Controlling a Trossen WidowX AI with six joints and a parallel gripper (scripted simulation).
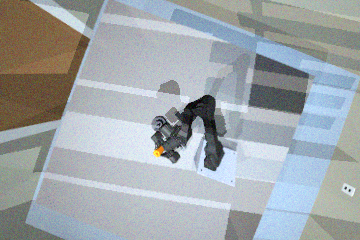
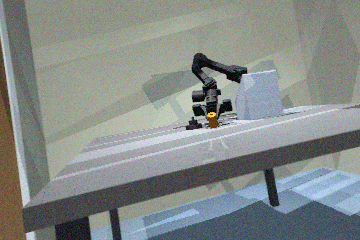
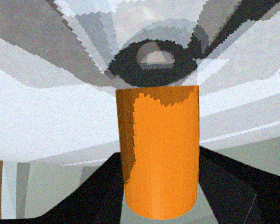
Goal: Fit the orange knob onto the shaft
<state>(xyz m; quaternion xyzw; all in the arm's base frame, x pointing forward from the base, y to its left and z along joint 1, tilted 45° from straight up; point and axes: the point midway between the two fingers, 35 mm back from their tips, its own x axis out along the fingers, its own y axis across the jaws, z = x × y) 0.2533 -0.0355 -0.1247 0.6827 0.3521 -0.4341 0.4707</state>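
The orange knob is 10 mm behind my gripper tip and 10 mm to the right of it. Round my gripper tip: dark round pedestal: 50 mm ahead, 140 mm to the right, 10 mm below.
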